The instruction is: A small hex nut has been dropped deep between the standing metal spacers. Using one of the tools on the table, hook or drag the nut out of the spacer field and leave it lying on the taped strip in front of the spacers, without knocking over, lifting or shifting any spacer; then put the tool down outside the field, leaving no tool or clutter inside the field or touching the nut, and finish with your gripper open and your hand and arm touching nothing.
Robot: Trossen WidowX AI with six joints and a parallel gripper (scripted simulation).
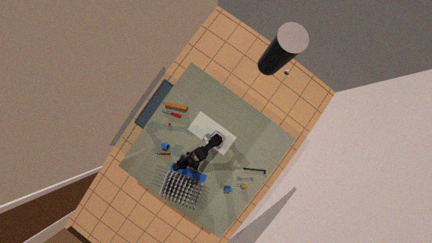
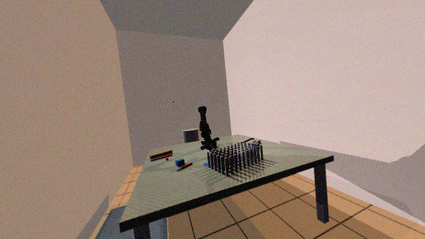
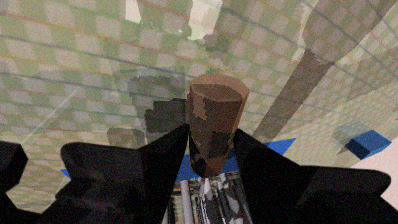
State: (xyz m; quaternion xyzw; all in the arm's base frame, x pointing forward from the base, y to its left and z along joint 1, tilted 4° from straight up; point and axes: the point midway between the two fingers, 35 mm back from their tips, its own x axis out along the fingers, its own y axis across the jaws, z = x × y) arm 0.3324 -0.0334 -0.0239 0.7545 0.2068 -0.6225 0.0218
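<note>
My gripper tip is 120 mm short of the blue taped strip, 40 mm to the right of it and 30 mm above it. Also, from my gripper tip: thin red tool 160 mm ahead, 290 mm to the right, 30 mm below; then brown-handled tool 100 mm ahead, 40 mm to the left; then silver tool 220 mm behind, 510 mm to the left, 30 mm below.
</note>
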